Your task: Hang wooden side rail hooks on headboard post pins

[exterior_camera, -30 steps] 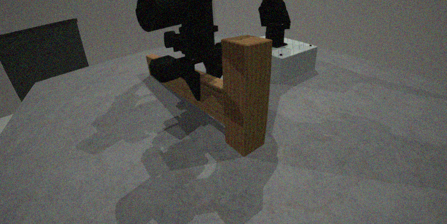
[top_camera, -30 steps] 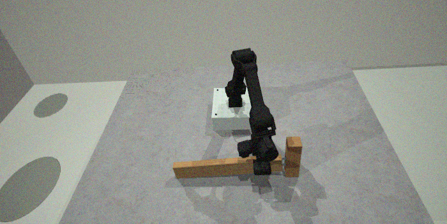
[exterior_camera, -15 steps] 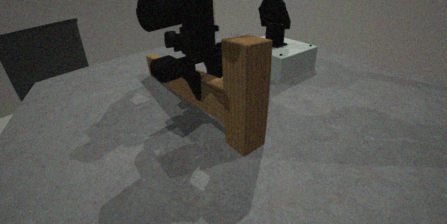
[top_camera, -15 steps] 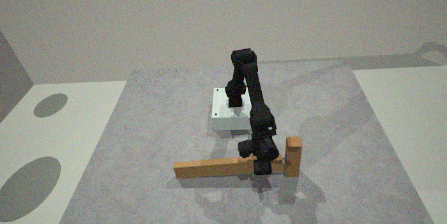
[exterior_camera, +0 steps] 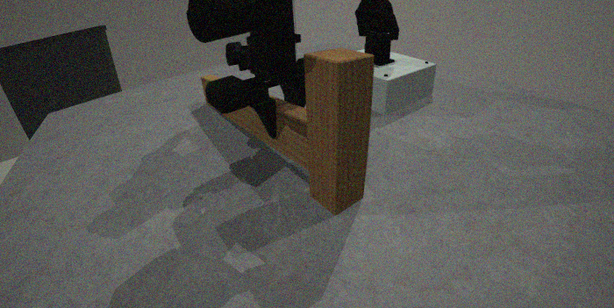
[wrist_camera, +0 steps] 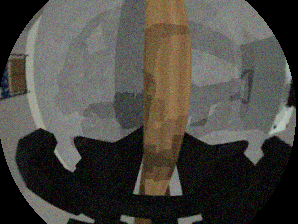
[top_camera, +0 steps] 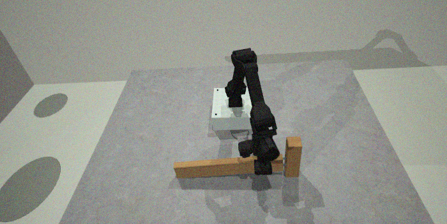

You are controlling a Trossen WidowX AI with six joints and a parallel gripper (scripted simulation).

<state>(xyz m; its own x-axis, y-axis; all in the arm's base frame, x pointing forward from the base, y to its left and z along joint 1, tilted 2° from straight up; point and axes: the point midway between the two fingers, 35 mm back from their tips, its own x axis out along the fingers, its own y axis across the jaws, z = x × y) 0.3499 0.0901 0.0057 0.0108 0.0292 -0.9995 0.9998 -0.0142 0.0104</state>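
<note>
Now: gripper tip 12 cm to the right of the headboard post and 4 cm below it.
</note>
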